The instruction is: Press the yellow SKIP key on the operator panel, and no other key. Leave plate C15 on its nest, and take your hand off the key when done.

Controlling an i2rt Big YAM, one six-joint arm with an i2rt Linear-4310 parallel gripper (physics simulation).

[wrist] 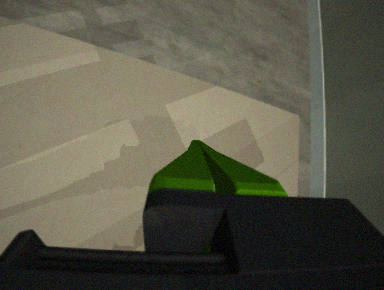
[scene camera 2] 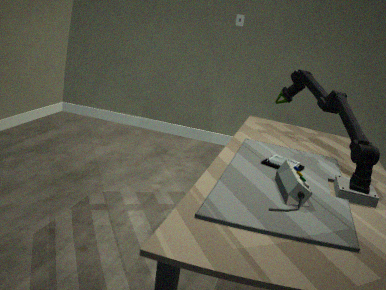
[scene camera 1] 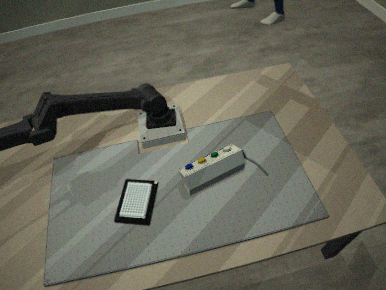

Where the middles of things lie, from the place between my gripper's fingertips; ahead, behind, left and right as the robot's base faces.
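My gripper: 19 cm past the white well plate [scene camera 1: 135, 202], 59 cm to the right of it, 15 cm above it.
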